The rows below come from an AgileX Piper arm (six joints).
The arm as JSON. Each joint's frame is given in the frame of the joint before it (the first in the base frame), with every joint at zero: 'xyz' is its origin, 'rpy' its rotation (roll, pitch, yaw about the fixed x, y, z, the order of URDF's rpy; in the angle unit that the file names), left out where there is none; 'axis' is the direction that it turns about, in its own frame. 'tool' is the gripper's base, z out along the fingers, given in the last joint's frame.
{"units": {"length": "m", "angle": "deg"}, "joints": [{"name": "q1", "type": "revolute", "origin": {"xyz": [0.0, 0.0, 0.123]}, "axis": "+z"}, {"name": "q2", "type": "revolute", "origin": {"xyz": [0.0, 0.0, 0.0]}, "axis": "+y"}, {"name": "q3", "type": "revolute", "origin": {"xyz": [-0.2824, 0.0, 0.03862]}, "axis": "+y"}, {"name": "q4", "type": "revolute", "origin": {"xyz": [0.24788, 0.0, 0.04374]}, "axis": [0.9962, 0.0, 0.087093]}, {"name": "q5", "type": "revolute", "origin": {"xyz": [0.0, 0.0, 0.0]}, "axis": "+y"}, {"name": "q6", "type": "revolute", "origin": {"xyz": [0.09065, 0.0, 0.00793]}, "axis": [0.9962, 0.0, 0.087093]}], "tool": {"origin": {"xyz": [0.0, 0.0, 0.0], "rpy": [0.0, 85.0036, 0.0]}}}
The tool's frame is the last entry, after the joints.
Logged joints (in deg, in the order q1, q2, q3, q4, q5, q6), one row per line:
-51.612 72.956 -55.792 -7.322 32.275 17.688
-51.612 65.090 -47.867 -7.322 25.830 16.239
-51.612 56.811 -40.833 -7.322 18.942 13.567
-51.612 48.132 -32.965 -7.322 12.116 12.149
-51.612 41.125 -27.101 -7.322 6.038 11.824
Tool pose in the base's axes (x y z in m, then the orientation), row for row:
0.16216 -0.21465 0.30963 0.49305 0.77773 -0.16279 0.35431
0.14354 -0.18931 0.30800 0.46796 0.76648 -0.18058 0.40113
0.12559 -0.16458 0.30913 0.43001 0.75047 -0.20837 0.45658
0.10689 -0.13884 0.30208 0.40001 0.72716 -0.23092 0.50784
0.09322 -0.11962 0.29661 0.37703 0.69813 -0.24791 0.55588
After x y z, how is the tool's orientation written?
As a quaternion, x y z w.
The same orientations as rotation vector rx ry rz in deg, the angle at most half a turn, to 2 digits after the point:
73.02 115.19 -24.11
67.79 111.04 -26.16
60.74 106.00 -29.43
55.24 100.42 -31.89
51.01 94.45 -33.54

